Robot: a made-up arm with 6 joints. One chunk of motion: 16 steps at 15 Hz.
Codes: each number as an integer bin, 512 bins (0 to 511) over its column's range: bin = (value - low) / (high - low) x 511, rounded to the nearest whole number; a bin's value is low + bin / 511 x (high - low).
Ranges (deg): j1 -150.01..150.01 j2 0..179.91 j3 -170..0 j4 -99.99..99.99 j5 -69.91..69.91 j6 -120.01..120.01
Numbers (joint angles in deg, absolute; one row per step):
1: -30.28 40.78 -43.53 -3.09 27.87 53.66
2: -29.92 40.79 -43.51 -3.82 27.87 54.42
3: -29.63 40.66 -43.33 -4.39 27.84 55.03
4: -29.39 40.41 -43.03 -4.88 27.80 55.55
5: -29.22 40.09 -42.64 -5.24 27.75 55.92
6: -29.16 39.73 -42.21 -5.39 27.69 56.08
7: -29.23 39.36 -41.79 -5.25 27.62 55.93
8: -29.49 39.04 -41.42 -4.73 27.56 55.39
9: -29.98 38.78 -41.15 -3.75 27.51 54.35
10: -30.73 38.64 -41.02 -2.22 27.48 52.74
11: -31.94 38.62 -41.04 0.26 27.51 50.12
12: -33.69 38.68 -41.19 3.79 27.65 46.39
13: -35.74 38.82 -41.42 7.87 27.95 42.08
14: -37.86 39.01 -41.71 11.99 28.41 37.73
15: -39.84 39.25 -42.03 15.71 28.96 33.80
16: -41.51 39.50 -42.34 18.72 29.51 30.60
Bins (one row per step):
1: 204 116 380 248 357 370
2: 205 116 380 246 357 371
3: 205 115 381 244 357 373
4: 205 115 382 243 357 374
5: 206 114 383 242 357 375
6: 206 113 384 242 357 375
7: 206 112 385 242 356 375
8: 205 111 386 243 356 373
9: 204 110 387 246 356 371
10: 203 110 388 250 356 368
11: 201 110 388 256 356 362
12: 198 110 387 265 357 354
13: 195 110 386 276 358 345
14: 191 111 386 286 359 336
15: 188 111 385 296 361 327
16: 185 112 384 303 363 321

